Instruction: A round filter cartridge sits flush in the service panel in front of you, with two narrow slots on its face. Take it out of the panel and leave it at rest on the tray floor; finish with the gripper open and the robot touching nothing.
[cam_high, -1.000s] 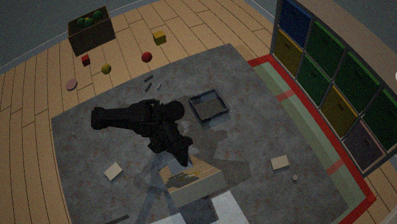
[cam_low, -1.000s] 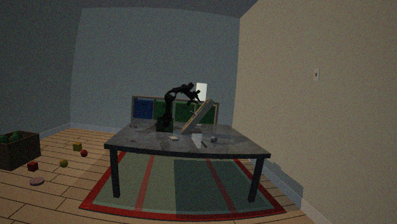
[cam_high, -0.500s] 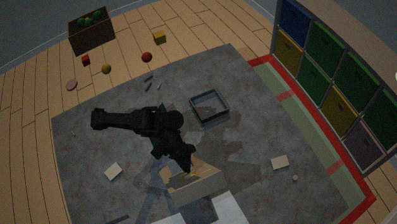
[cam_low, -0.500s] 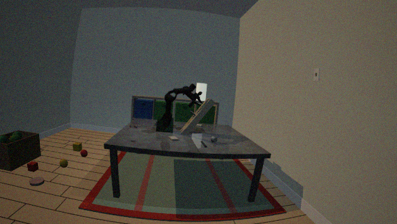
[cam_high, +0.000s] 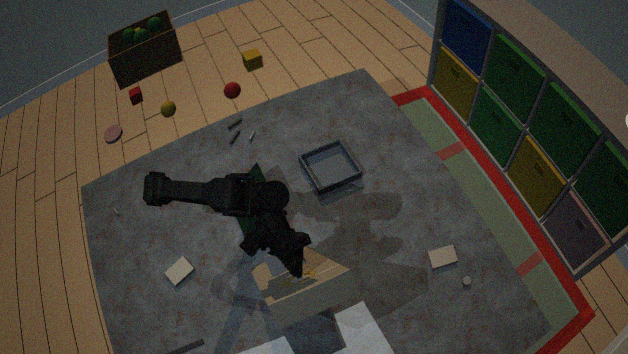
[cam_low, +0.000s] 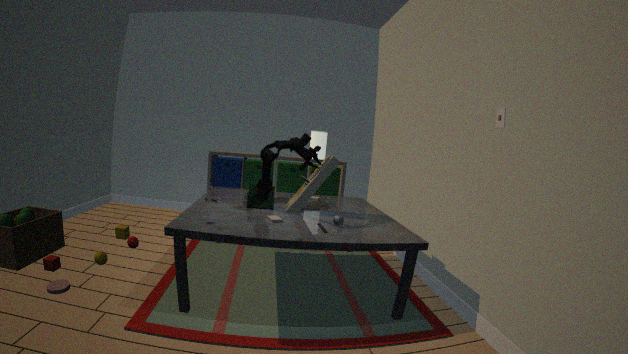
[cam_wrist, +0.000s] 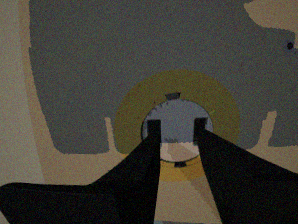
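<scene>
Now: the round filter cartridge 2 cm ahead of my gripper tip and 1 cm below it. The rest, counted from my gripper tip: grey tray 42 cm behind, 26 cm to the left, 28 cm below.
</scene>
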